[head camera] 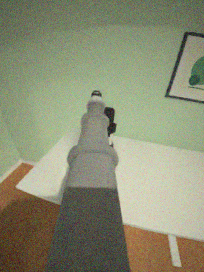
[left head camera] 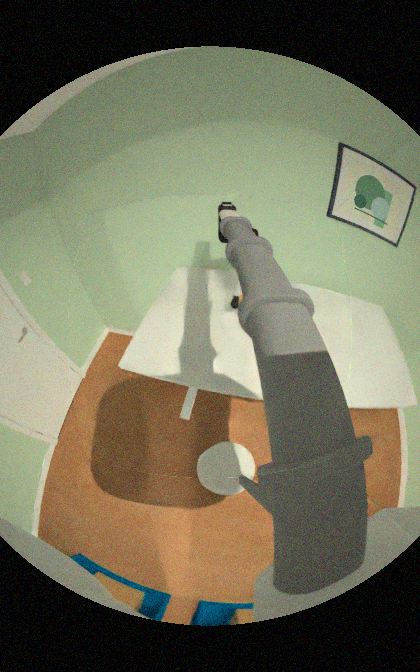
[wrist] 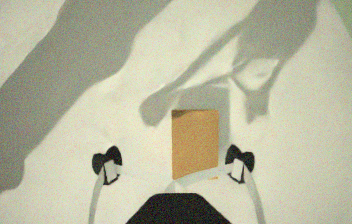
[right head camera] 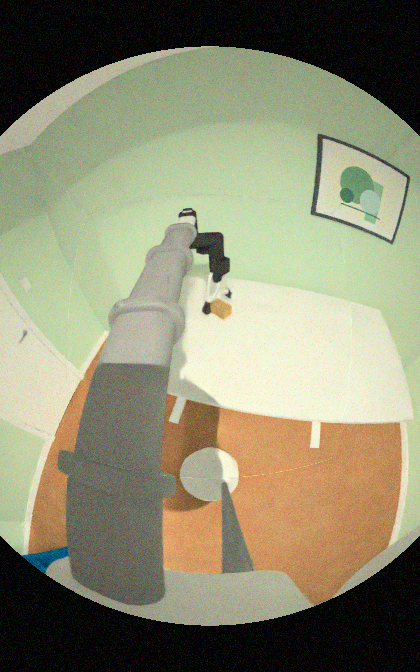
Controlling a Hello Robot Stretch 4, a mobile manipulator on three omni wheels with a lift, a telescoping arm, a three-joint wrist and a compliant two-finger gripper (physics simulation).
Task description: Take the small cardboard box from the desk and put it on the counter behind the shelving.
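Frame: origin at the robot's base, x ahead, y left, z up, level; metres.
Seen in the pictures: gripper, fingertip midpoint: (wrist: 173, 158).
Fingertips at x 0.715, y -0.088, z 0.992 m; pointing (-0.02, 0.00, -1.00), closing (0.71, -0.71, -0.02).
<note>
A point is followed by its place in that frame.
The small cardboard box (right head camera: 221, 309) (wrist: 195, 142) @[z 0.973, x 0.745, y -0.097 m] lies on the white desk (head camera: 160, 185) @[z 0.923, x 0.466, y -0.441 m] (left head camera: 370, 360) (right head camera: 300, 355) (wrist: 305, 155) @[z 0.923, x 0.852, y -0.251 m]. In the left head view a sliver of it shows beside the arm; in the head view the arm hides it. My gripper (right head camera: 217, 300) (wrist: 173, 158) @[z 0.992, x 0.714, y -0.088 m] is open and points down over the box. In the wrist view the box's near part lies between the two fingertips, closer to the right one, and its far part extends beyond them. The finger shadows fall apart from the fingertips. The counter and shelving do not show.
A framed picture (head camera: 192, 70) @[z 1.597, x 0.940, y -0.700 m] (left head camera: 371, 195) (right head camera: 361, 189) hangs on the green wall behind the desk. A round white object (left head camera: 225, 468) (right head camera: 209, 474) is in front of the desk. A white door (left head camera: 30, 360) (right head camera: 30, 360) is at the left. Blue-edged objects (left head camera: 160, 605) show at the bottom.
</note>
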